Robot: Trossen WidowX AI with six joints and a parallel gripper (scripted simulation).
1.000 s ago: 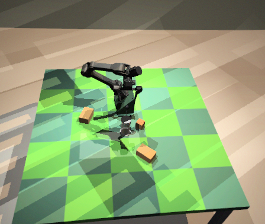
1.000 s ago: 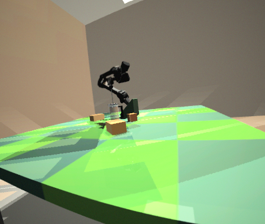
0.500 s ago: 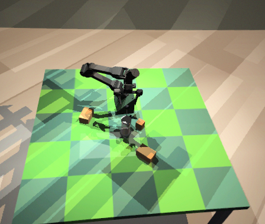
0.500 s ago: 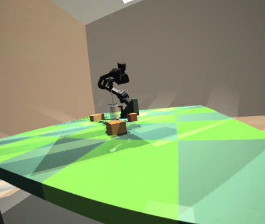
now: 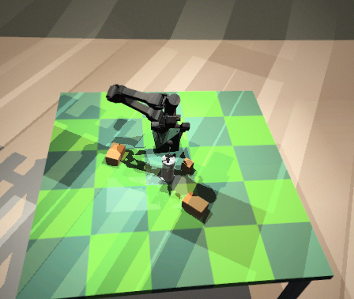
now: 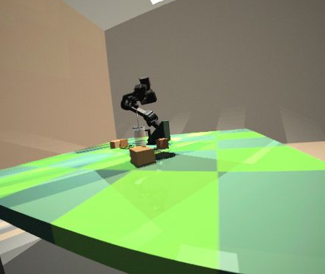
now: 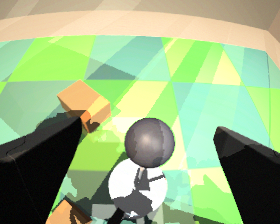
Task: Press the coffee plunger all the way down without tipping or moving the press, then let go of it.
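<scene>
My gripper tip is now 130 mm above the coffee press, 20 mm past it and 10 mm to the right of it.
</scene>
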